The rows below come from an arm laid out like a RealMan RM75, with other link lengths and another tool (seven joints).
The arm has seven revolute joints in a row. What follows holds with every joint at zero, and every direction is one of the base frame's. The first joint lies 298.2 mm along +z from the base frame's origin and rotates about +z. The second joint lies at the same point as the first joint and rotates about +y. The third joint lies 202.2 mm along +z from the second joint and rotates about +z. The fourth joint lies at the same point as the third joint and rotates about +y. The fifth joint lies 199.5 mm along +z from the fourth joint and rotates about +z. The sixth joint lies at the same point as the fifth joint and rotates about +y. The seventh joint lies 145.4 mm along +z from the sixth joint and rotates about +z. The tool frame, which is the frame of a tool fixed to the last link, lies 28 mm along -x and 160 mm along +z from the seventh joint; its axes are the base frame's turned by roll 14.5, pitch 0 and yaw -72 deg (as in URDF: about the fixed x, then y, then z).
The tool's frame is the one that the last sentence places.
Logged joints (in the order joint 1, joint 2, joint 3, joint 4, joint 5, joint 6, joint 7), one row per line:
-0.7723 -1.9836 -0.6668 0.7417 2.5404 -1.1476 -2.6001
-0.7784 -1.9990 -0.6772 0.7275 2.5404 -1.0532 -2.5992
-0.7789 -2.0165 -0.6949 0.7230 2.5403 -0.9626 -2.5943
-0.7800 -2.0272 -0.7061 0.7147 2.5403 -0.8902 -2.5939
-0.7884 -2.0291 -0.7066 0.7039 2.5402 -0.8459 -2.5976
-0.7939 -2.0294 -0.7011 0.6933 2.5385 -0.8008 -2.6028
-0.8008 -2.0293 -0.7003 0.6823 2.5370 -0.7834 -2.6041
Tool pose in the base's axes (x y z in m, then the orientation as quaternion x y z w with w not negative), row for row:
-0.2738 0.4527 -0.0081 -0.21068 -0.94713 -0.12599 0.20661
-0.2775 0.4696 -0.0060 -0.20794 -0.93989 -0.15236 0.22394
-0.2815 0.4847 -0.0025 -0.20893 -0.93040 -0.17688 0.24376
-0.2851 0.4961 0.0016 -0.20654 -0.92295 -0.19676 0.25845
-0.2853 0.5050 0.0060 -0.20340 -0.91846 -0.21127 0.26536
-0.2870 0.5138 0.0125 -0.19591 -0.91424 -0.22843 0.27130
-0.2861 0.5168 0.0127 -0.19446 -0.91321 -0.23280 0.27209
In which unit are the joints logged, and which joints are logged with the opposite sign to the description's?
The joints are logged in radians. Opposite sign: joint 3, joint 6.
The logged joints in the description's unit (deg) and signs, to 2 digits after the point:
-44.25 -113.65 38.20 42.50 145.55 65.75 -148.97
-44.60 -114.53 38.80 41.68 145.55 60.34 -148.92
-44.63 -115.54 39.81 41.42 145.55 55.15 -148.64
-44.69 -116.15 40.46 40.95 145.55 51.00 -148.62
-45.17 -116.26 40.49 40.33 145.54 48.47 -148.83
-45.49 -116.28 40.17 39.72 145.45 45.88 -149.13
-45.88 -116.27 40.12 39.09 145.36 44.89 -149.20

